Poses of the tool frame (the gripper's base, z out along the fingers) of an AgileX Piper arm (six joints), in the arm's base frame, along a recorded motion.
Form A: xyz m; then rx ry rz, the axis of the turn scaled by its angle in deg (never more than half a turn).
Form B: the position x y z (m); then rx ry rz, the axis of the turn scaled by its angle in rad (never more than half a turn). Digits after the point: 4 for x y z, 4 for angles.
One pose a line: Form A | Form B
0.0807 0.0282 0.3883 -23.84 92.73 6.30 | 0.0807 0.0282 0.3883 -0.4161 1.6184 0.1100
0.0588 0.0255 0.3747 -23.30 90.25 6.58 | 0.0588 0.0255 0.3747 -0.4067 1.5752 0.1148
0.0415 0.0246 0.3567 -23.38 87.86 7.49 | 0.0415 0.0246 0.3567 -0.4081 1.5334 0.1307
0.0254 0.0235 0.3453 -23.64 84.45 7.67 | 0.0254 0.0235 0.3453 -0.4126 1.4739 0.1339
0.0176 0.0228 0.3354 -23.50 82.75 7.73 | 0.0176 0.0228 0.3354 -0.4102 1.4443 0.1349
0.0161 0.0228 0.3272 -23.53 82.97 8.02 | 0.0161 0.0228 0.3272 -0.4107 1.4481 0.1400
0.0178 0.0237 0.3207 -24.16 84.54 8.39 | 0.0178 0.0237 0.3207 -0.4217 1.4755 0.1464
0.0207 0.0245 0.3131 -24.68 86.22 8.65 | 0.0207 0.0245 0.3131 -0.4307 1.5048 0.1510
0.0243 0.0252 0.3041 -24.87 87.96 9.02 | 0.0243 0.0252 0.3041 -0.4341 1.5352 0.1574
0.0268 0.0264 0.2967 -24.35 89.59 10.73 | 0.0268 0.0264 0.2967 -0.4250 1.5636 0.1873
